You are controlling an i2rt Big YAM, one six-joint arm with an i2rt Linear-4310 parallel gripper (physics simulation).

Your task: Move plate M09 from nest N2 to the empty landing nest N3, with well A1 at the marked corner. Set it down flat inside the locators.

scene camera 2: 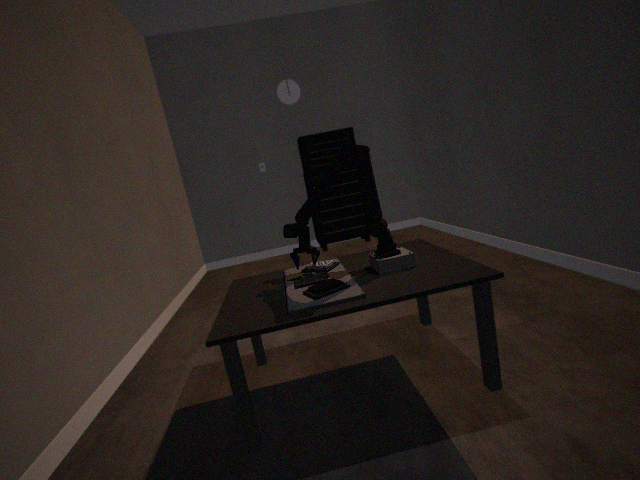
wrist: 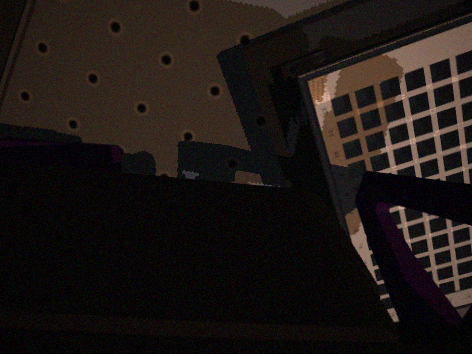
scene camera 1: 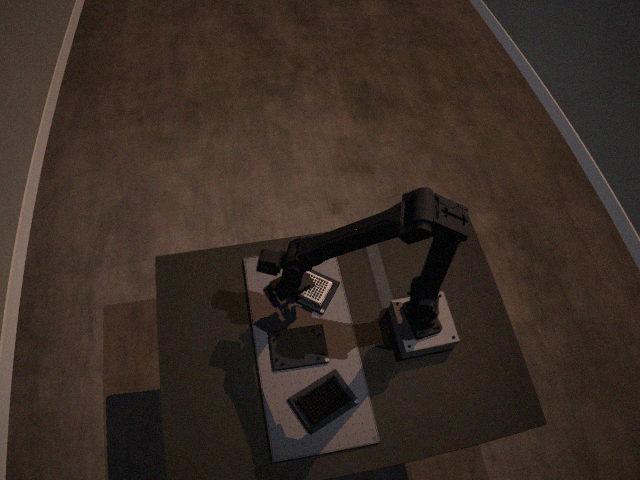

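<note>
A pale plate with a grid of dark wells sits in a dark nest at the far end of the board. An empty dark nest with small corner holes and a pale corner mark lies in the middle. The labels M09, N2 and N3 cannot be read. My gripper is open and empty, above the pale plate's left side. In the wrist view one finger overlaps the plate and the other is over the board; the gripper body hides much of the lower view.
A dark plate sits in a third, angled nest at the board's near end. The holed board lies on the dark table. The arm's pale base block stands right of the board.
</note>
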